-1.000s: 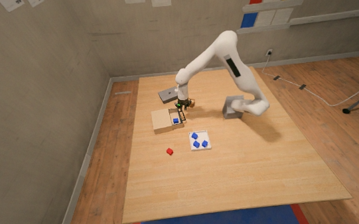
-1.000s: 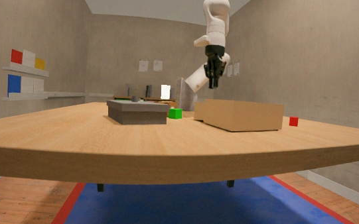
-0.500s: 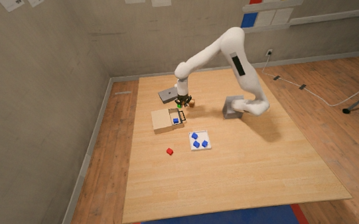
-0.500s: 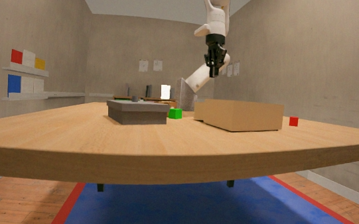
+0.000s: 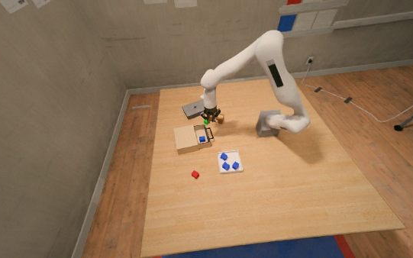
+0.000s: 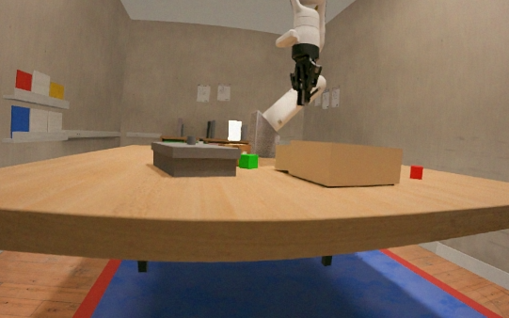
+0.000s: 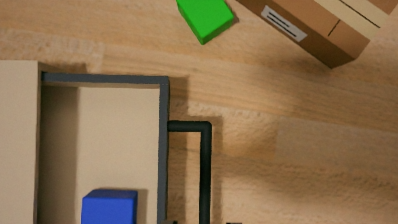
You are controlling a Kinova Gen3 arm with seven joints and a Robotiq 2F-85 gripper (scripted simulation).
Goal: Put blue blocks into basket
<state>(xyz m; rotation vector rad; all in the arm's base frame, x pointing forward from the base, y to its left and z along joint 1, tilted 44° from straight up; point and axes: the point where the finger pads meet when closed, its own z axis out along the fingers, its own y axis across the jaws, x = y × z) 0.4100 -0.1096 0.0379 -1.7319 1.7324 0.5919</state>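
The drawer lies 160 mm below my hand and 80 mm ahead of it. Round my hand: brown cardboard box 160 mm to the right, 150 mm below, 80 mm behind; light wooden cabinet 150 mm below, 140 mm ahead, 10 mm to the left; green block 170 mm below, 140 mm to the right, 10 mm ahead.
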